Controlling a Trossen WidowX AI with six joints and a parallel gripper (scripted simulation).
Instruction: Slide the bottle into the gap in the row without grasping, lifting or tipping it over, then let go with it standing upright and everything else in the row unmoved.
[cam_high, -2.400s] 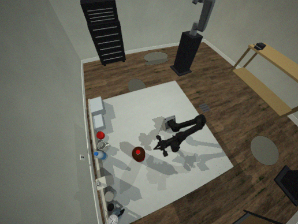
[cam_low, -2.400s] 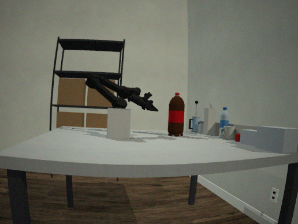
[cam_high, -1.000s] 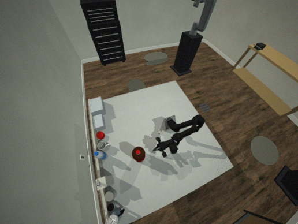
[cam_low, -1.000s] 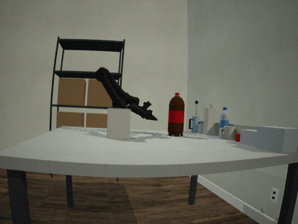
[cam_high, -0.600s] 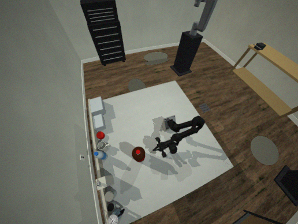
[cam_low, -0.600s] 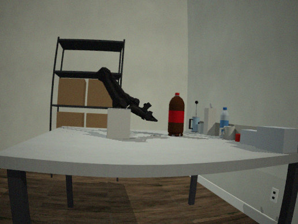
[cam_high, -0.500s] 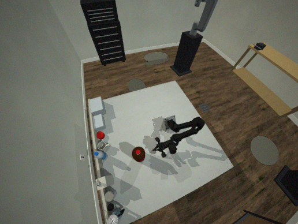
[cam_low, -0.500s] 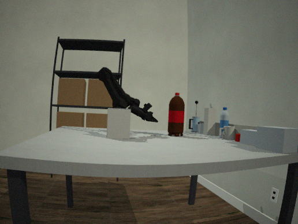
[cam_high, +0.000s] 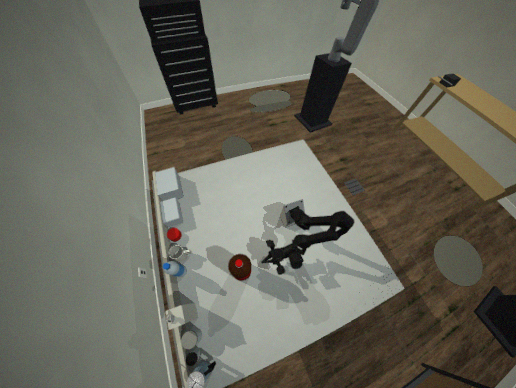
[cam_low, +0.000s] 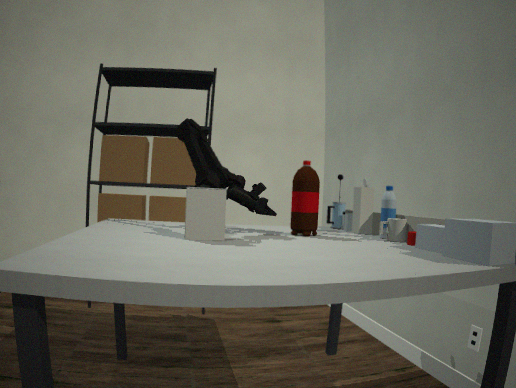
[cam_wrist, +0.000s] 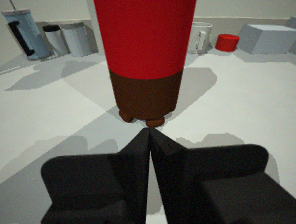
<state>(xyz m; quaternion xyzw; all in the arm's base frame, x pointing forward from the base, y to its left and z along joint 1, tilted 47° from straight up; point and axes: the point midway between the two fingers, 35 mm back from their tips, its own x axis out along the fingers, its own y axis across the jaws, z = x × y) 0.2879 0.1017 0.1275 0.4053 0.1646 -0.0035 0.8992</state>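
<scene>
Now: hand 15 cm short of the brown cola bottle, 3 cm to the left of it and 6 cm below it. From my hand the other things lie so: french press 49 cm ahead, 30 cm to the left, 4 cm above; water bottle 46 cm ahead, 18 cm to the right, 1 cm above.
</scene>
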